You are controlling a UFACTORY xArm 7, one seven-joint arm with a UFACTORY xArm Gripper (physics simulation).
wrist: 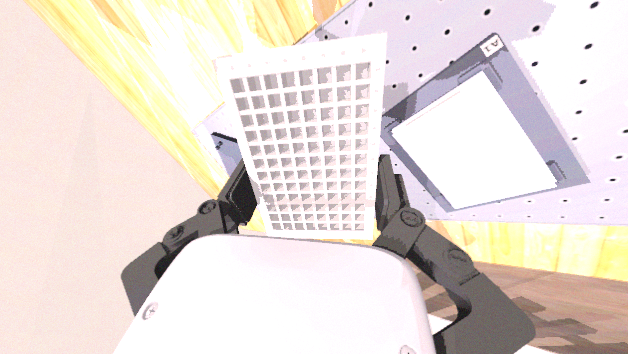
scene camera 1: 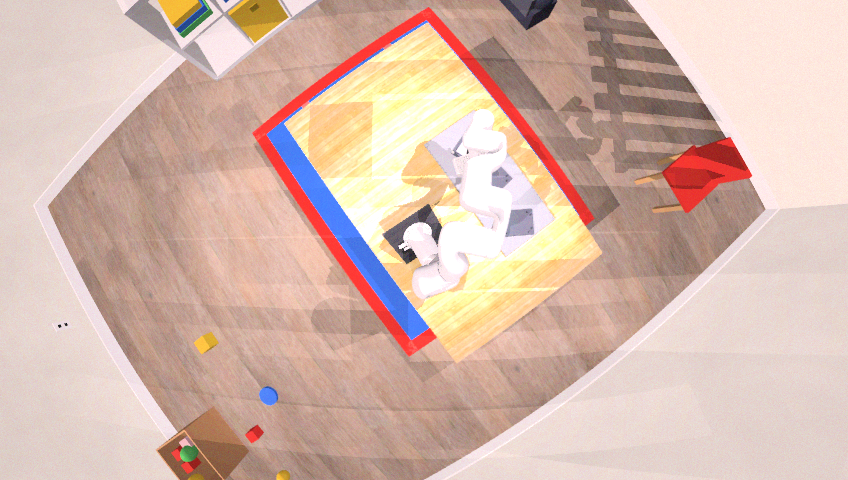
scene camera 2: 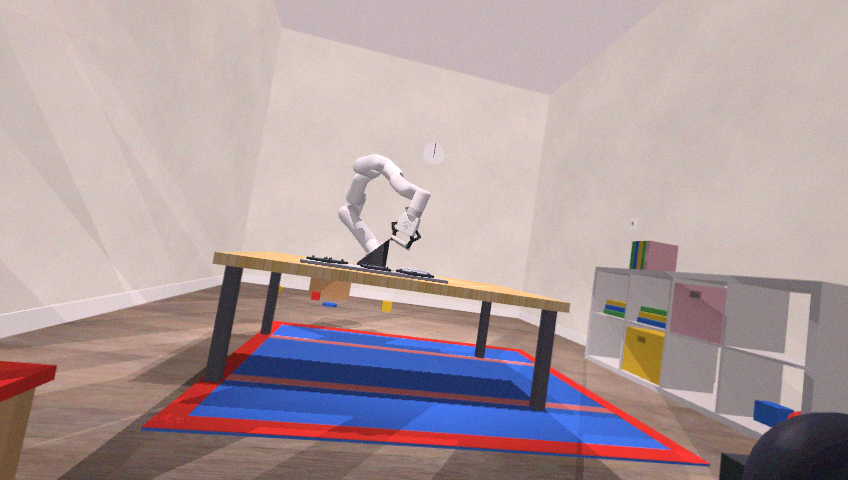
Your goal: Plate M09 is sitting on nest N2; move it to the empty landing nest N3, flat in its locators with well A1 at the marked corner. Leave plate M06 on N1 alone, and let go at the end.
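Note:
The white gridded plate M09 (scene camera 1: pixel 460 165) (scene camera 2: pixel 399 241) (wrist: pixel 310 145) is held between the fingers, well above the board, and looks tilted in scene camera 2. My gripper (wrist: pixel 314 169) is shut on its two long sides. Its A1 corner cannot be read. The white plate M06 (wrist: pixel 470 140) sits on nest N1 (wrist: pixel 542 117), which has an A1 label, at the right of the wrist view. Nest N3 (scene camera 1: pixel 522 222) (scene camera 2: pixel 326 259) is empty; a nest edge with dark posts, apparently N3, shows (wrist: pixel 227 147) left of the held plate. Nest N2 (scene camera 1: pixel 501 177) is partly under the arm.
The nests stand on a grey perforated board (scene camera 1: pixel 535 195) (wrist: pixel 430 65) on a wooden table (scene camera 1: pixel 380 136) (scene camera 2: pixel 493 292). The white arm (scene camera 1: pixel 476 240) (scene camera 2: pixel 357 190) reaches over the board from its black base plate (scene camera 1: pixel 395 231). The table edge and floor show low in the wrist view.

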